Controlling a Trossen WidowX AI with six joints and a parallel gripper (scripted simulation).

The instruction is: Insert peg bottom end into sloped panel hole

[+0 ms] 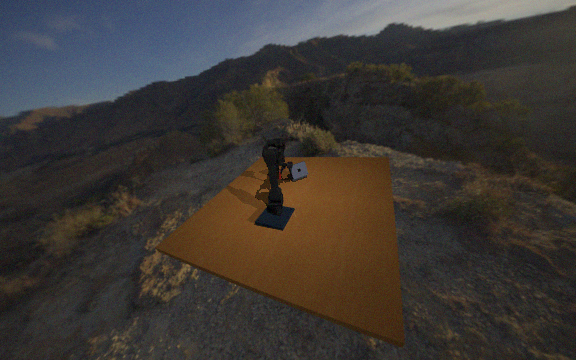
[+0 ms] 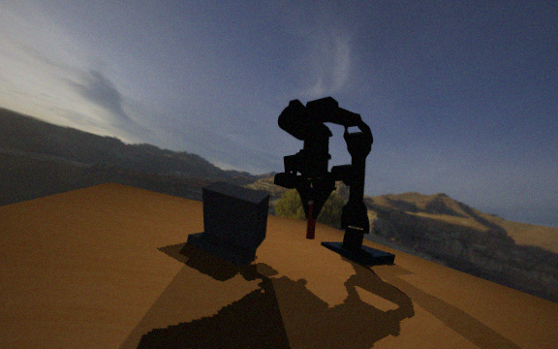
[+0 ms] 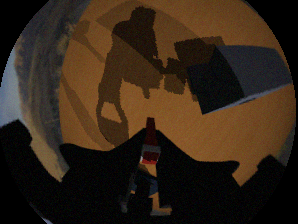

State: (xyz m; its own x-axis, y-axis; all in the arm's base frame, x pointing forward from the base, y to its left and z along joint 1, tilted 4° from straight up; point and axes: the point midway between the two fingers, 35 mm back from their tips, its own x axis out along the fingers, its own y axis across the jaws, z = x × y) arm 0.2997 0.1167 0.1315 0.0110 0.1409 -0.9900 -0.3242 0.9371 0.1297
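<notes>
Right now my gripper tip is 130 mm short of the sloped panel, 90 mm to the left of it and 30 mm above it. From my gripper tip the other things lie so: flat dark foot (150 mm ahead, 80 mm to the right, 100 mm below); then red peg (20 mm above).
</notes>
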